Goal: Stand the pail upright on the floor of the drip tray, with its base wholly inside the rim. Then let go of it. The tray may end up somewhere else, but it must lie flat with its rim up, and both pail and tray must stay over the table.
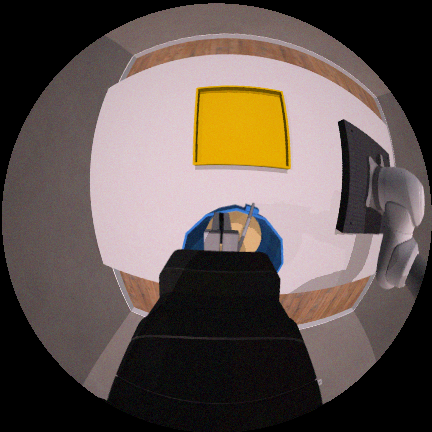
Labels:
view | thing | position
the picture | my gripper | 220, 221
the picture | yellow drip tray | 233, 124

